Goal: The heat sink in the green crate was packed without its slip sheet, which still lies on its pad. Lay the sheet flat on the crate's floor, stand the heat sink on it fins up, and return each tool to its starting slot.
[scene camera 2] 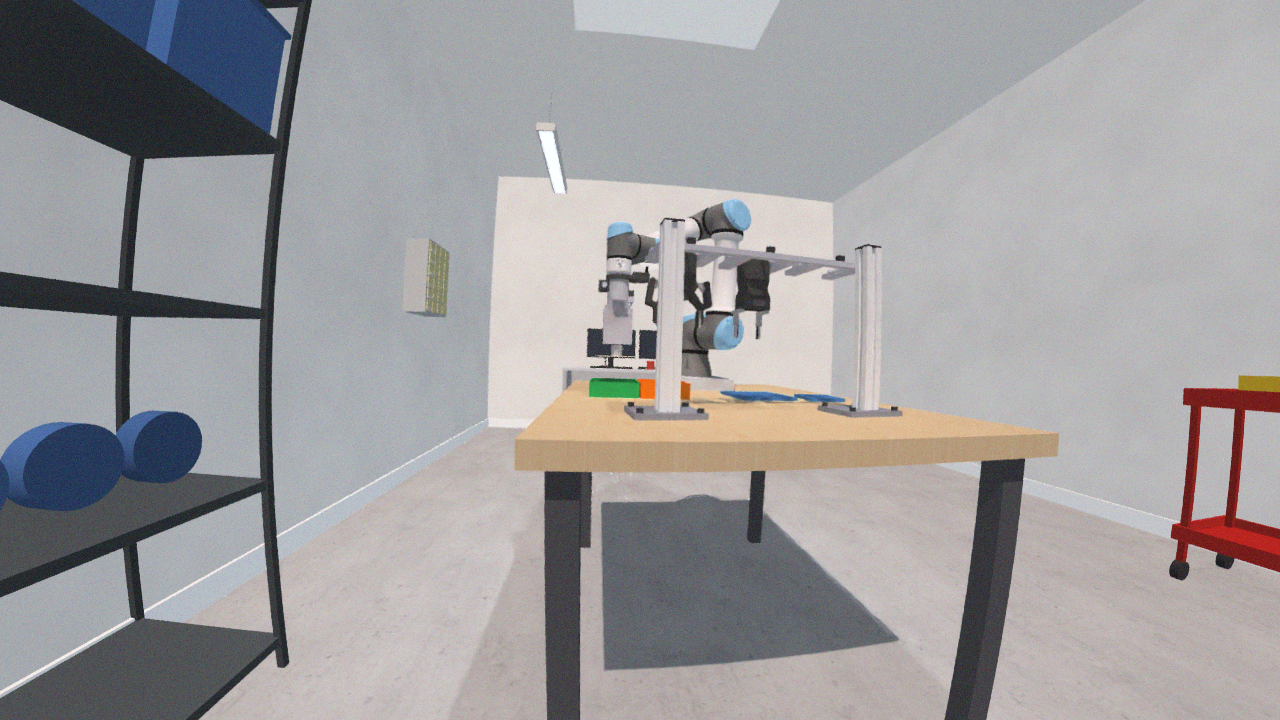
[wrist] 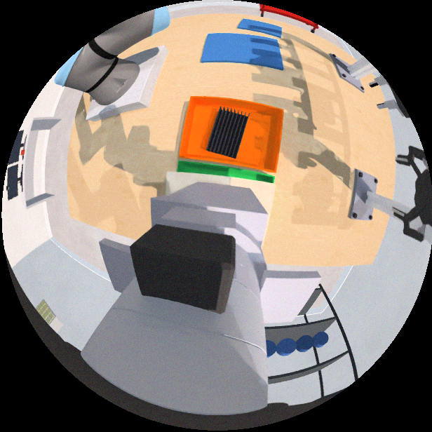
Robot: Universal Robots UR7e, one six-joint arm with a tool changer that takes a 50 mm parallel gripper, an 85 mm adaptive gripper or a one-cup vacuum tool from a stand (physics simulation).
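Places are measured from the arm's base along level axes (x ahead, y left, z up), in centimetres.
Pixels of known places: end effector, tool point: (scene camera 2: 618, 296); arm's base, origin of the base link: (scene camera 2: 691, 375).
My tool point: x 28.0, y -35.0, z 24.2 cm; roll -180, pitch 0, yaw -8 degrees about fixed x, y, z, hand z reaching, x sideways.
Ahead of a thing's pixels: the offset from my tool point to its top centre. "pt": to the spot under its first point.
My one-cup vacuum tool {pt dx +1.6, dy -0.3, dz -16.3 cm} (scene camera 2: 616, 351) (wrist: 215, 197) is on the arm and holds the thin cream slip sheet (wrist: 180, 183) flat under its cup. The sheet is above the green crate {dx +0.4, dy +6.7, dz -24.7 cm} (scene camera 2: 614, 387) (wrist: 225, 171), apart from it. In the wrist view the tool and sheet hide most of the crate and its floor. The black heat sink (wrist: 228, 133) stands fins up in the orange crate (scene camera 2: 664, 388) (wrist: 260, 164), which is beside the green one. The larger blue pad {pt dx +10.9, dy +40.5, dz -28.0 cm} (scene camera 2: 756, 395) (wrist: 242, 47) has no sheet on it.
The tool stand's posts (scene camera 2: 671, 313) (scene camera 2: 868, 331) and rail are at the table's near end in the scene view. The 85 mm gripper (wrist: 422, 192) and 50 mm gripper (scene camera 2: 753, 284) hang there. A smaller blue pad {pt dx +17.8, dy +58.0, dz -28.0 cm} (scene camera 2: 819, 397) (wrist: 260, 26) lies beyond the larger one in the wrist view.
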